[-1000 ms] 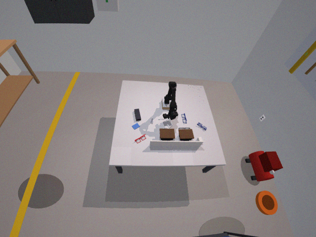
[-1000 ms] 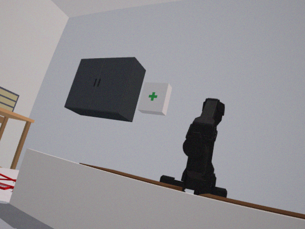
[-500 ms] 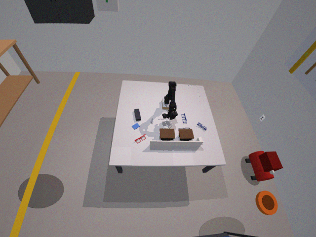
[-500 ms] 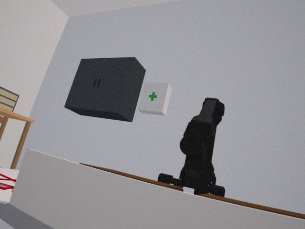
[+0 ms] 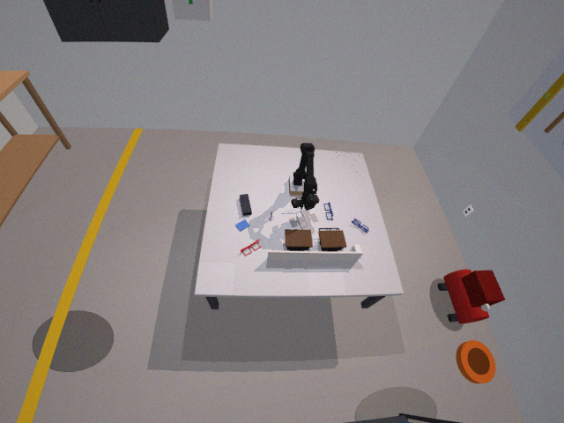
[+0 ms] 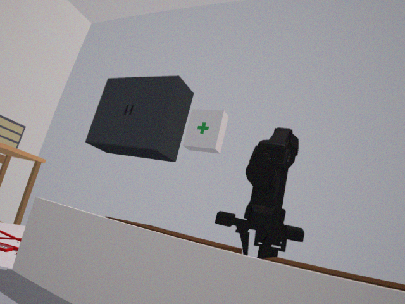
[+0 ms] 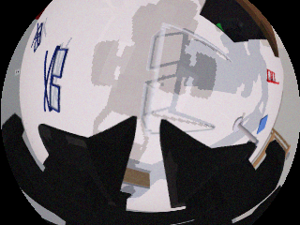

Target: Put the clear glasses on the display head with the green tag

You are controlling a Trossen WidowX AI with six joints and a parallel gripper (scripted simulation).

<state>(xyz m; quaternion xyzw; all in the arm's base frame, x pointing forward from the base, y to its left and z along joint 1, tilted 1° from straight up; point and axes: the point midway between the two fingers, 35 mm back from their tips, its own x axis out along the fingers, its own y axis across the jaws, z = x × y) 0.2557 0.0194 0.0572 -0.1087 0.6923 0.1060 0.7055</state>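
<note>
Right now my gripper tip is 4 cm short of the grey piece, 22 cm to the left of it and 4 cm above it. From my gripper tip the other things lie so: black case 5 cm behind, 40 cm to the right, 5 cm below; then white panel 35 cm ahead, 6 cm to the left, 1 cm below; then display head 23 cm ahead, 5 cm to the right, 1 cm below.
</note>
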